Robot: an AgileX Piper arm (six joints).
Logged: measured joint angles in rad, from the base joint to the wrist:
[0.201 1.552 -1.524 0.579 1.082 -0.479]
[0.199 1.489 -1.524 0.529 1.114 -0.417]
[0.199 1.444 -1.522 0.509 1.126 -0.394]
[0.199 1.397 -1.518 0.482 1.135 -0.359]
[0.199 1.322 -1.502 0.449 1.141 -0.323]
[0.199 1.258 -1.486 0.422 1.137 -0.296]
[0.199 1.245 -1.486 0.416 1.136 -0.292]
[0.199 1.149 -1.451 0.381 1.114 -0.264]
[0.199 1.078 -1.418 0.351 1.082 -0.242]
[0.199 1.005 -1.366 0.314 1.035 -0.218]
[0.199 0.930 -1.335 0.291 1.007 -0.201]
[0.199 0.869 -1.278 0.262 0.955 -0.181]
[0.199 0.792 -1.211 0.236 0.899 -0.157]
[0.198 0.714 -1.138 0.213 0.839 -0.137]
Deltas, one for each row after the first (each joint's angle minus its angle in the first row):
[-0.002 -0.063 0.000 -0.050 0.032 0.062]
[-0.002 -0.108 0.002 -0.070 0.044 0.085]
[-0.002 -0.155 0.006 -0.097 0.053 0.120]
[-0.002 -0.230 0.022 -0.130 0.059 0.156]
[-0.002 -0.294 0.038 -0.157 0.055 0.183]
[-0.002 -0.307 0.038 -0.163 0.054 0.187]
[-0.002 -0.403 0.073 -0.198 0.032 0.215]
[-0.002 -0.474 0.106 -0.228 0.000 0.237]
[-0.002 -0.547 0.158 -0.265 -0.047 0.261]
[-0.002 -0.622 0.189 -0.288 -0.075 0.278]
[-0.002 -0.683 0.246 -0.317 -0.127 0.298]
[-0.002 -0.760 0.313 -0.343 -0.183 0.322]
[-0.003 -0.838 0.386 -0.366 -0.243 0.342]

